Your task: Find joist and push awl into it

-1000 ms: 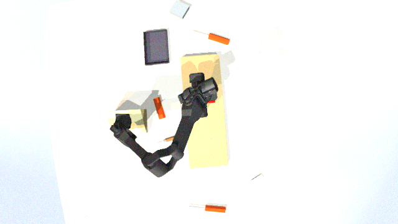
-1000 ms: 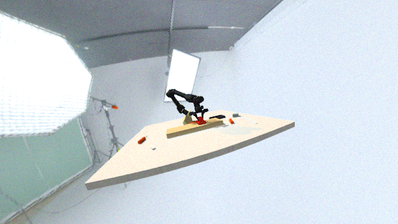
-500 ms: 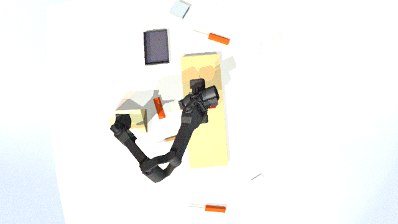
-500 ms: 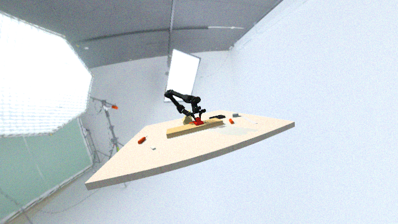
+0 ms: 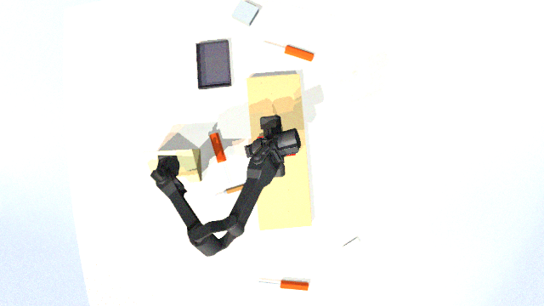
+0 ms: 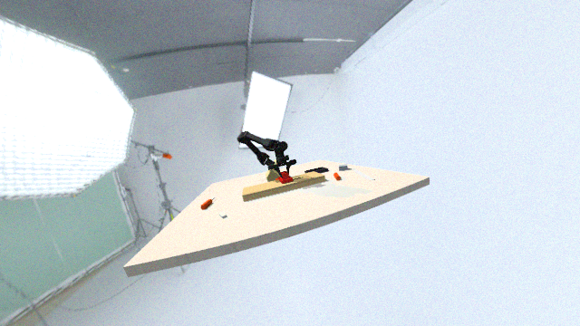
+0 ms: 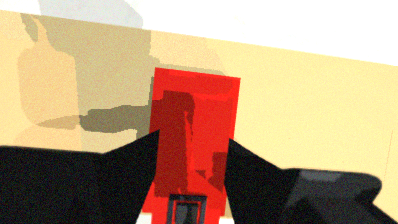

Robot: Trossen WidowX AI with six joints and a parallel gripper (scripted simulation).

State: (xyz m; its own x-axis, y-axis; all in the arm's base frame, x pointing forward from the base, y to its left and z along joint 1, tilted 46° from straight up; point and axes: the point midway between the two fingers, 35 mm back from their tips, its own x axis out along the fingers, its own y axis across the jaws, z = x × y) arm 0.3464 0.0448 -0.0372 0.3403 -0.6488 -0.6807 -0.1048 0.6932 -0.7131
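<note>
My gripper tip is now 230 mm past the dark grey tray, 280 mm to the right of it and 50 mm above it. Also, from my gripper tip: red stud finder 20 mm behind, 20 mm above; pale grey block 130 mm behind, 470 mm to the left, 50 mm below; awl 170 mm behind, 160 mm to the right, 60 mm below.
</note>
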